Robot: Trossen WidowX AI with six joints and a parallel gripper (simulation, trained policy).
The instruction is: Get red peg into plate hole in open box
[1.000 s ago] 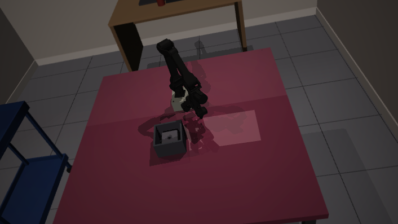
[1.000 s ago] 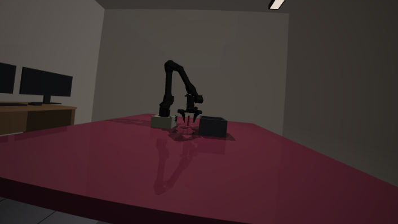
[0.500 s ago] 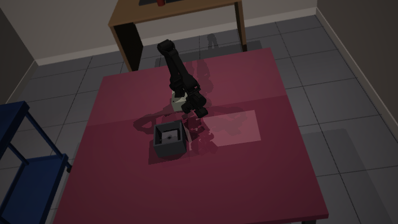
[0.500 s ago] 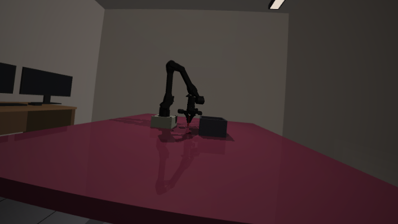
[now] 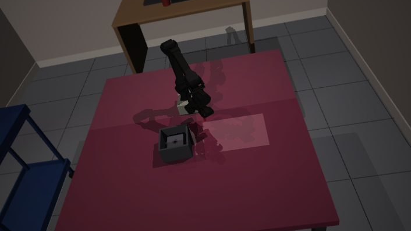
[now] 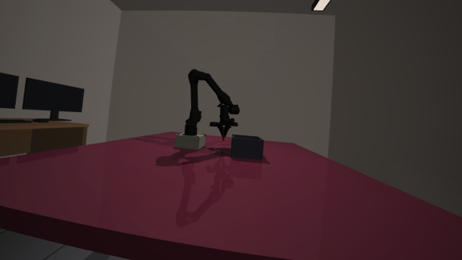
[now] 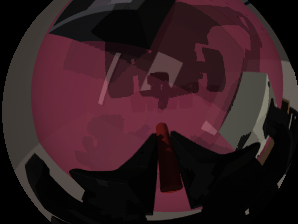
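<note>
Now: gripper tip 160 mm short of the plate, 140 mm to the left of it and 20 mm above it. Also, from my gripper tip: dark box 160 mm ahead, 140 mm to the right, 40 mm below; then red peg 10 mm above.
</note>
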